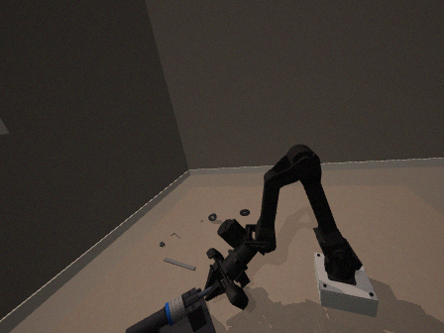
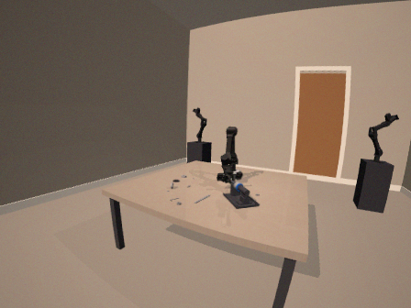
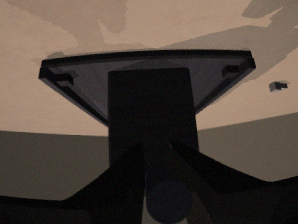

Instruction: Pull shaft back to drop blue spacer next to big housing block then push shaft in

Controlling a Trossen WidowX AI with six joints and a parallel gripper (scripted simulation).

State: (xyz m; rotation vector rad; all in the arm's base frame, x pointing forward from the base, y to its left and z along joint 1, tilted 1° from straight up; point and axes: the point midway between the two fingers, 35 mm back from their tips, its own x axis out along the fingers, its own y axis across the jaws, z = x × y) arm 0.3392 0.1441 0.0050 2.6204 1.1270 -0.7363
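My gripper tip is now 5 cm to the right of the pale grey spacer, 5 cm short of it and 2 cm below it. The rest, counted from my gripper tip: shaft (2 cm to the left, 2 cm ahead, 2 cm above); flat grey strip (20 cm ahead, 12 cm to the right, 6 cm below); blue spacer (7 cm to the left, 7 cm ahead, 2 cm above).
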